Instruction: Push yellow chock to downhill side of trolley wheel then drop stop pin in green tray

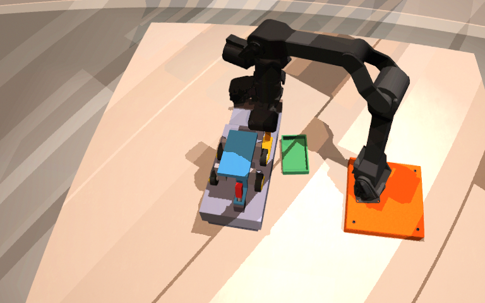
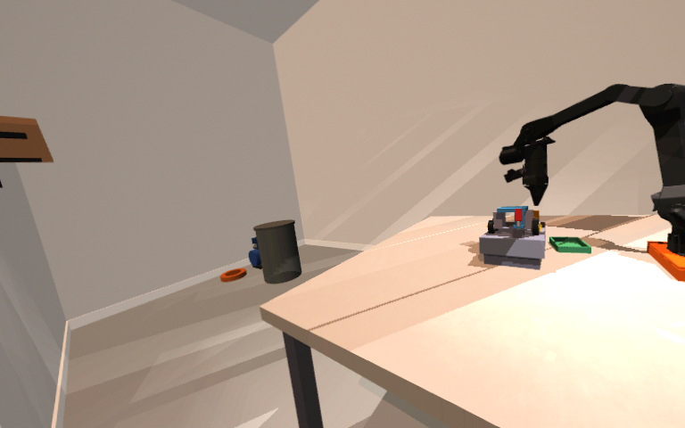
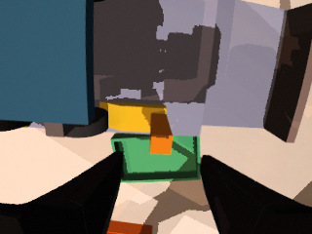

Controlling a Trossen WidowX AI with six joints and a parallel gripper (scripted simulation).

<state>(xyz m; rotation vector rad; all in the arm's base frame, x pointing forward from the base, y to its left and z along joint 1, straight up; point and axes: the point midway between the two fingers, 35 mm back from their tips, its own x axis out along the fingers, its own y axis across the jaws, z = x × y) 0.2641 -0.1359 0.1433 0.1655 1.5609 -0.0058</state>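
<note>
The red-headed stop pin is 6 cm ahead of my gripper tip, 20 cm to the left of it and 2 cm below it. Also, from my gripper tip: grey ramp 7 cm ahead, 10 cm to the left, 10 cm below; then blue-topped trolley 7 cm ahead, 10 cm to the left, 3 cm below; then yellow chock 3 cm to the left, 6 cm below.
</note>
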